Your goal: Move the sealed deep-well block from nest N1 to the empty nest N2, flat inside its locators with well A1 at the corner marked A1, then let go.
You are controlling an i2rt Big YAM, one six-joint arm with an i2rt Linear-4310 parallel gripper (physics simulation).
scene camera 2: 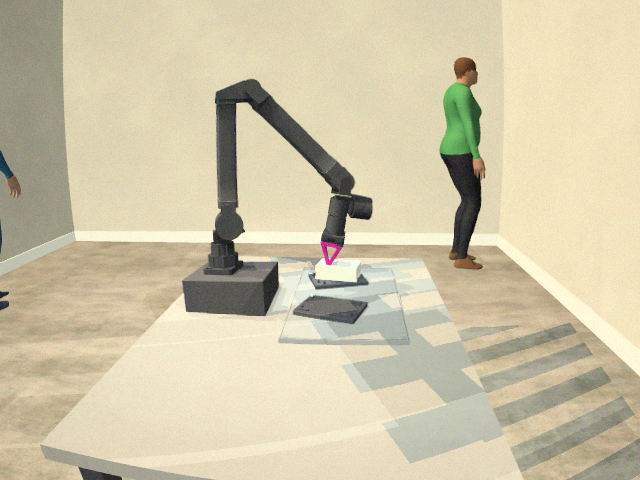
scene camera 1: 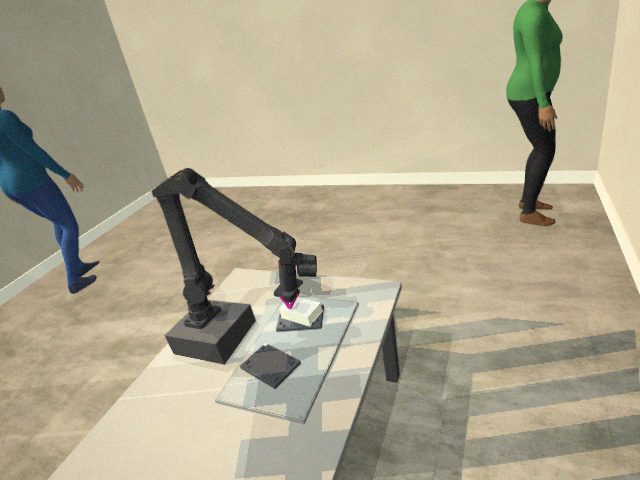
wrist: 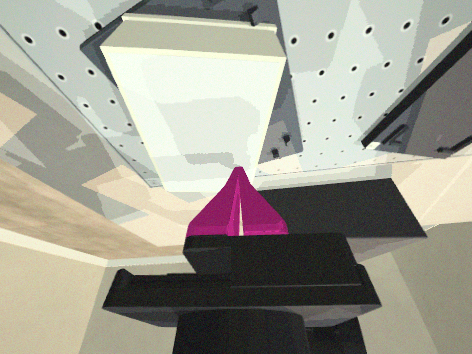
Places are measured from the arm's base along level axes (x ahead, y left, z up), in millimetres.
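Pixels of known places: gripper, between the fingertips: (scene camera 2: pixel 328 264) (scene camera 1: pixel 289 308) (wrist: pixel 239 172); arm's base, origin of its link: (scene camera 2: pixel 224 269) (scene camera 1: pixel 203 317).
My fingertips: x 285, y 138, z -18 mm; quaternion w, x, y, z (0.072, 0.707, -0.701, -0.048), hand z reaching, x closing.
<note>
Ahead of a thing's pixels: the offset from my fingertips to its top centre. Level surfaces: height alone.
The pale sealed block @(dx +29, dy +23, dz -1 mm) (scene camera 1: pixel 300 314) (scene camera 2: pixel 338 270) (wrist: pixel 195 120) rests on the dark nest N1 @(dx +28, dy +12, dz -33 mm) (scene camera 1: pixel 285 326) (scene camera 2: pixel 330 283) (wrist: pixel 283 112). It looks turned relative to the nest, whose corners stick out around it. Whether it sits fully inside the locators is hard to tell, and no A1 mark is readable. The dark nest N2 @(dx +31, dy -219, dz -37 mm) (scene camera 1: pixel 270 364) (scene camera 2: pixel 330 308) (wrist: pixel 440 110) is empty, with small locators at its corners. My gripper (scene camera 1: pixel 290 308) (scene camera 2: pixel 329 264) (wrist: pixel 239 172) is shut and empty, its magenta tips together at the block's end nearer the robot base; contact cannot be told.
Both nests stand on a perforated plate @(dx +64, dy -120, dz -54 mm) (scene camera 1: pixel 310 379) (scene camera 2: pixel 385 330) (wrist: pixel 350 50) on the table @(dz -68 mm) (scene camera 1: pixel 180 403) (scene camera 2: pixel 206 387). The black base box (scene camera 1: pixel 199 341) (scene camera 2: pixel 227 297) (wrist: pixel 340 207) stands beside the plate. A person in green (scene camera 1: pixel 535 62) (scene camera 2: pixel 461 118) and one in blue (scene camera 1: pixel 20 149) stand away from the table.
</note>
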